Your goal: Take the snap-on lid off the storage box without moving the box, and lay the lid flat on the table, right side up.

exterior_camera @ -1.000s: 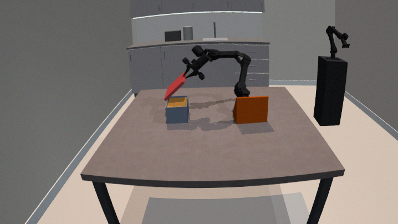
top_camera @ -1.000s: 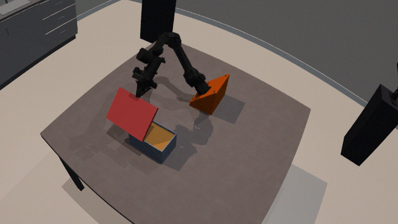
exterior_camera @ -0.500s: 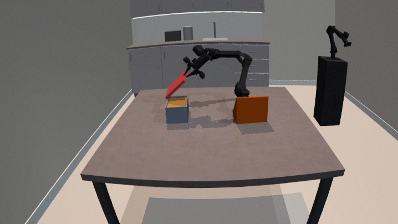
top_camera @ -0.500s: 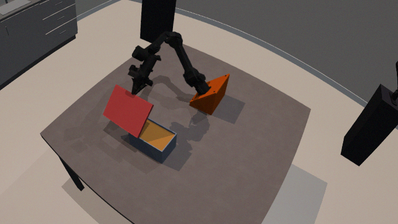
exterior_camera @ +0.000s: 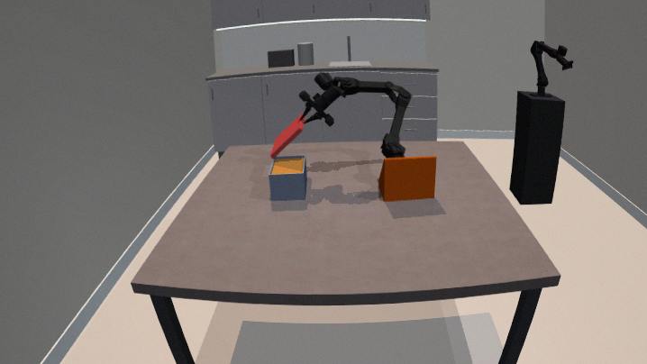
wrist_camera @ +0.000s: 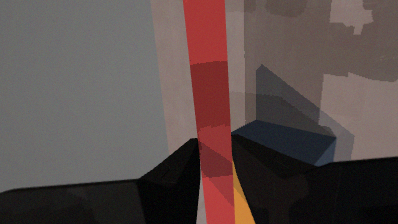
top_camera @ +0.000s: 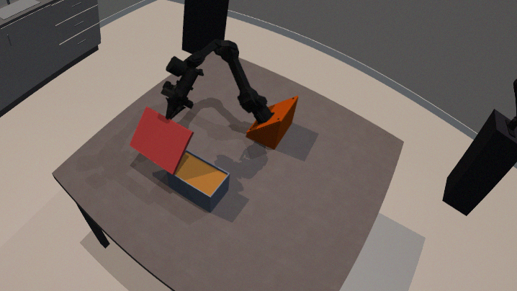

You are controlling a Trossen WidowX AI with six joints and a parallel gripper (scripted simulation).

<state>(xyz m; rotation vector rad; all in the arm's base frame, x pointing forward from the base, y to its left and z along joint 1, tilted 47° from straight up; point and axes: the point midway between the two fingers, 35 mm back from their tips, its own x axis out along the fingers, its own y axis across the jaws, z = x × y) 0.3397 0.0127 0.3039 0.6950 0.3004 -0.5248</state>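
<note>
Now: the red lid 60 mm ahead of my gripper tip, 10 mm to the left of it and 50 mm below it. Also, from my gripper tip: blue-grey storage box 40 mm ahead, 180 mm to the left, 180 mm below.
</note>
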